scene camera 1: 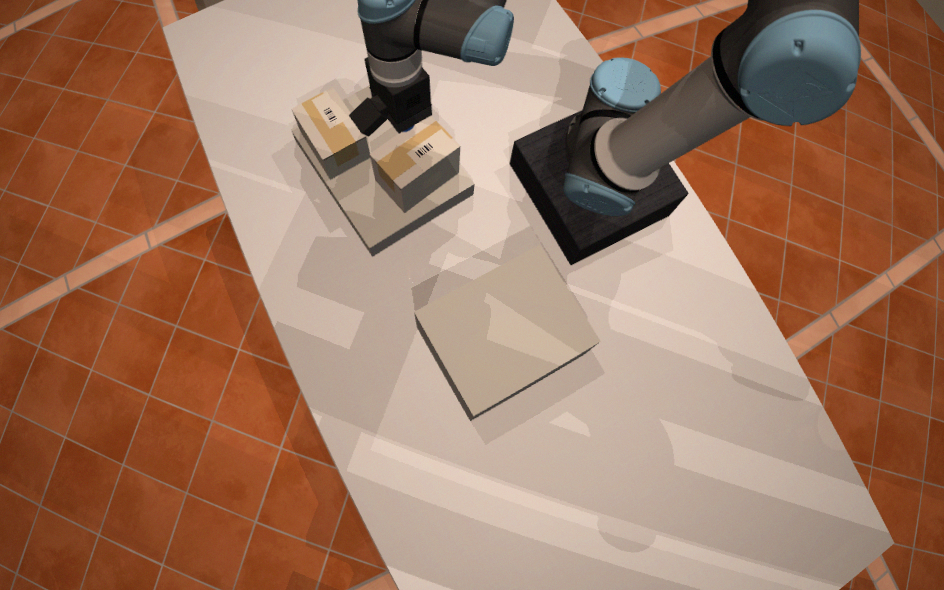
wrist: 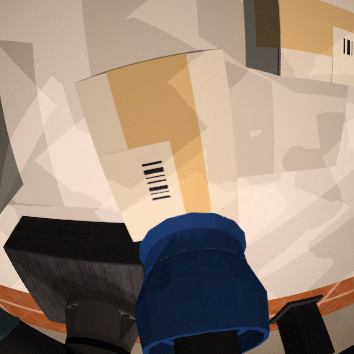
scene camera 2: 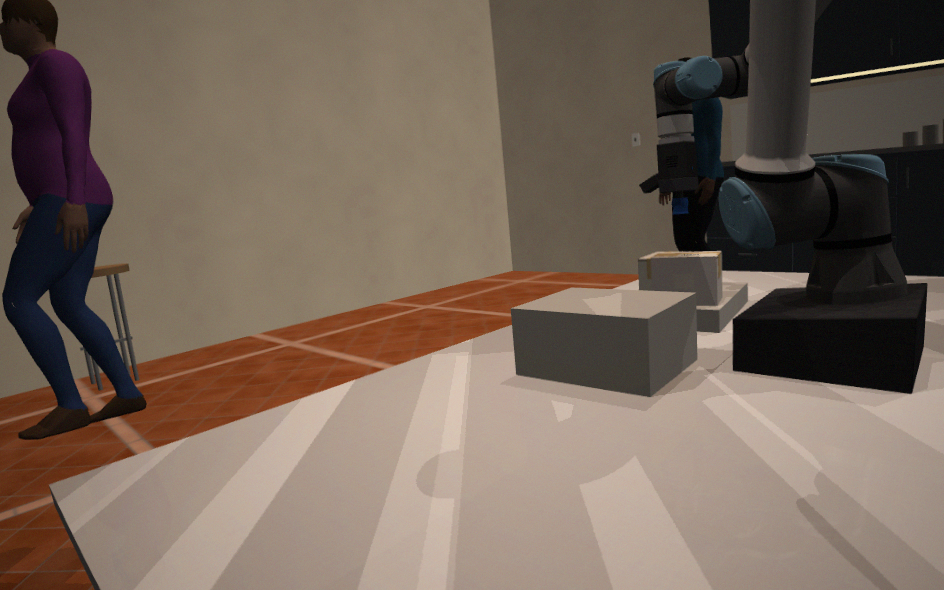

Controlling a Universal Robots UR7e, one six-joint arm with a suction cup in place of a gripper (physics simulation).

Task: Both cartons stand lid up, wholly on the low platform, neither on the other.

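Places are measured from the arm's base along level axes (x back, y right, z up), in centimetres.
Pixels of known places: hand, tool point: (wrist: 193,254) (scene camera 2: 680,213); arm's base, link origin: (wrist: 103,312) (scene camera 2: 855,294).
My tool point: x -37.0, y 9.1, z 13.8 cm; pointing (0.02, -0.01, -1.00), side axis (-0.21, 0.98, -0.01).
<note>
For each thing: its top centre in the pictures, then the offset to it from my tool point.
- low platform, top centre: (wrist: 241,81) (scene camera 1: 379,154) (scene camera 2: 682,293) dy +6.9, dx -4.0, dz -19.3 cm
- taller grey block, top centre: (scene camera 1: 508,326) (scene camera 2: 603,300) dy -36.0, dx +4.7, dz -12.1 cm
One carton (scene camera 1: 417,161) (scene camera 2: 678,278) (wrist: 155,105) stands with its taped, barcoded lid up on the low platform (scene camera 1: 375,226) (scene camera 2: 710,320). The other carton (scene camera 1: 324,123) (wrist: 305,25) stands lid up beside it, near the platform's left edge in scene camera 1, with a gap between them. Neither rests on the other. Their visible lower edges lie within the platform's top; the far edges are partly hidden. My gripper (scene camera 1: 408,128) (scene camera 2: 680,206) (wrist: 192,232), a blue suction cup, is open, carries nothing and hangs clear above the first carton.
A taller grey block (scene camera 1: 508,333) (scene camera 2: 581,340) stands on the table nearer scene camera 2. The arm's black base (scene camera 1: 591,201) (scene camera 2: 821,347) stands beside the platform and block. A person in purple (scene camera 2: 59,132) is beyond the table; another stands behind the arm.
</note>
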